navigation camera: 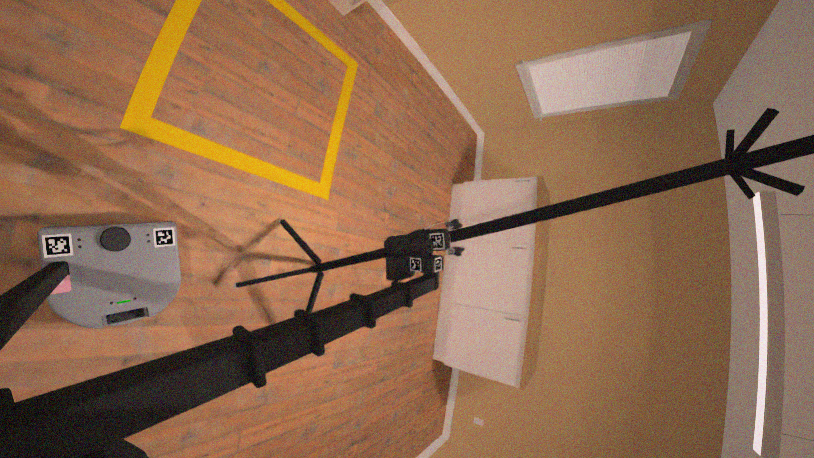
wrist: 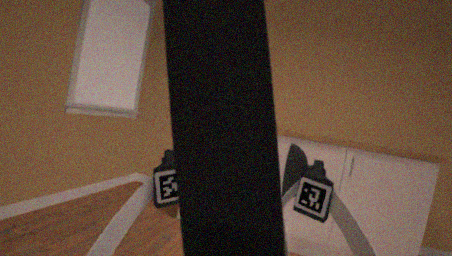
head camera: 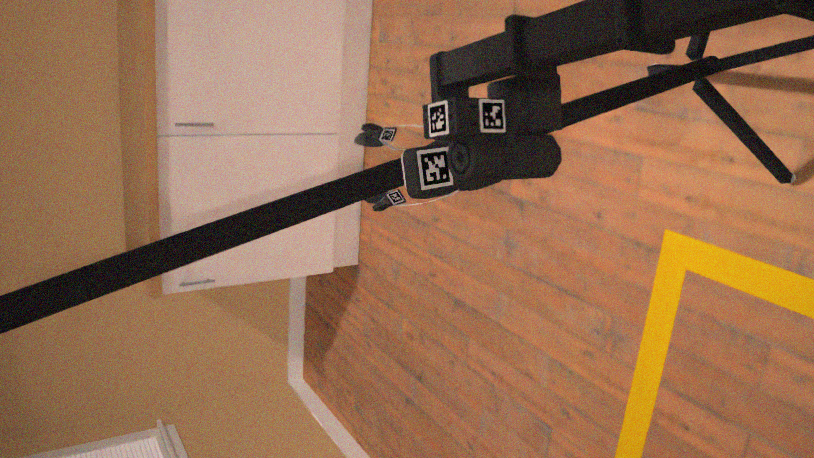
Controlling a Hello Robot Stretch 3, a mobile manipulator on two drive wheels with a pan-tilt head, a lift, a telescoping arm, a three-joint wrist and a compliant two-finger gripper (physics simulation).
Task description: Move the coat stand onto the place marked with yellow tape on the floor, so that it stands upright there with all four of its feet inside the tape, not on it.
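Pixels of known places: gripper, fingertip midpoint: point(head camera: 364, 168); robot's base, link origin: point(navigation camera: 116, 237).
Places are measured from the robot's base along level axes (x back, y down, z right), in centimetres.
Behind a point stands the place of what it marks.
The black coat stand point(head camera: 227, 232) @[x -3.5, y -111.5, z 65.9 cm] point(navigation camera: 597, 198) @[x -8.1, y -126.9, z 66.4 cm] point(wrist: 225, 75) is held by its pole. Its feet show in the navigation view beyond the yellow tape point(head camera: 652, 353) @[x -44.4, y -0.1, z 98.6 cm] point(navigation camera: 239, 161) @[x -30.2, y -0.1, z 45.0 cm], outside the marked square; their shadows lie apart from them, so they are off the floor. In the wrist view the pole leans a little against the window's sides. My gripper point(head camera: 375, 169) @[x 2.8, y -88.8, z 78.2 cm] point(navigation camera: 454, 236) @[x 2.8, y -88.8, z 78.2 cm] point(wrist: 242, 159) @[x 2.8, y -88.8, z 78.2 cm] is shut on the pole, one finger on each side. The pole hides part of the left finger in the wrist view. Part of the tape square is cut off in both the head and navigation views.
A white cabinet point(head camera: 250, 68) @[x 47.4, y -52.9, z 226.6 cm] point(navigation camera: 489, 273) @[x 51.0, y -49.5, z 225.8 cm] point(wrist: 385, 200) stands against the wall beyond the gripper. A window point(navigation camera: 611, 74) @[x -122.2, y -151.1, z 267.5 cm] point(wrist: 110, 55) is in the wall. My grey base point(navigation camera: 108, 284) @[x 13.0, y -16.0, z -3.0 cm] stands near the stand's feet, and my arm point(navigation camera: 187, 358) @[x 8.3, y -93.1, z 4.9 cm] passes close beside them.
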